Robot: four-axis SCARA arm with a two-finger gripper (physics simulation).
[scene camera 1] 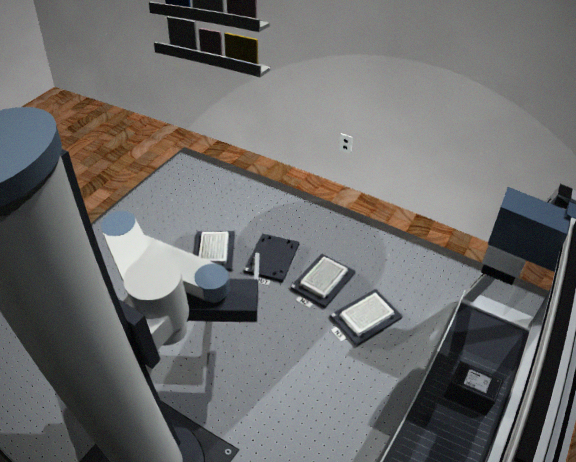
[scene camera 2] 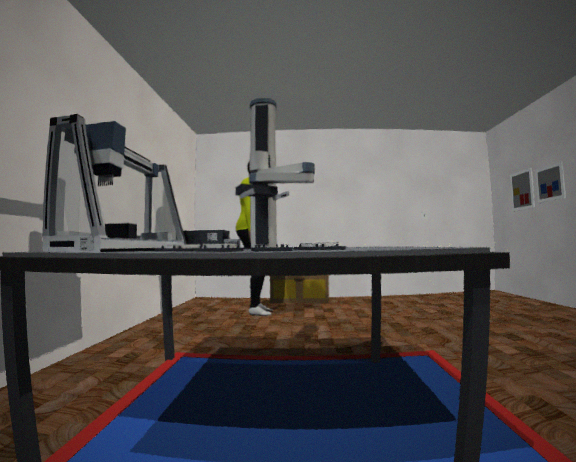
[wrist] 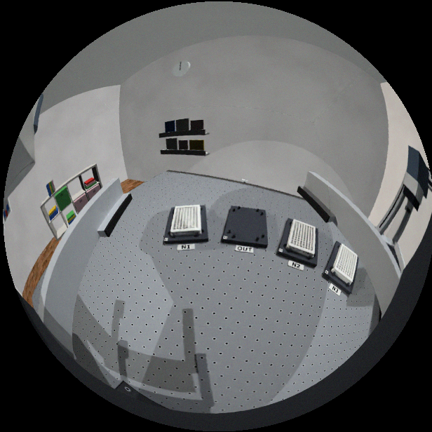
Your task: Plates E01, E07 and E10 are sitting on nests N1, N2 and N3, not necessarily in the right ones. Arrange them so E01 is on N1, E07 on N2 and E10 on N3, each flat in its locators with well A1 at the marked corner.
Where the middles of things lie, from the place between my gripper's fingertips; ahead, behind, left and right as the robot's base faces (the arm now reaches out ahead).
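Positions counted from my hand: plate E10 (scene camera 1: 326,274), 250 mm ahead, 150 mm to the right, 230 mm below; nest N2 (scene camera 1: 311,296), 250 mm ahead, 150 mm to the right, 240 mm below; dark out nest (scene camera 1: 275,253), 250 mm ahead, 20 mm to the left, 240 mm below; plate E01 (scene camera 1: 213,247), 170 mm ahead, 190 mm to the left, 230 mm below.
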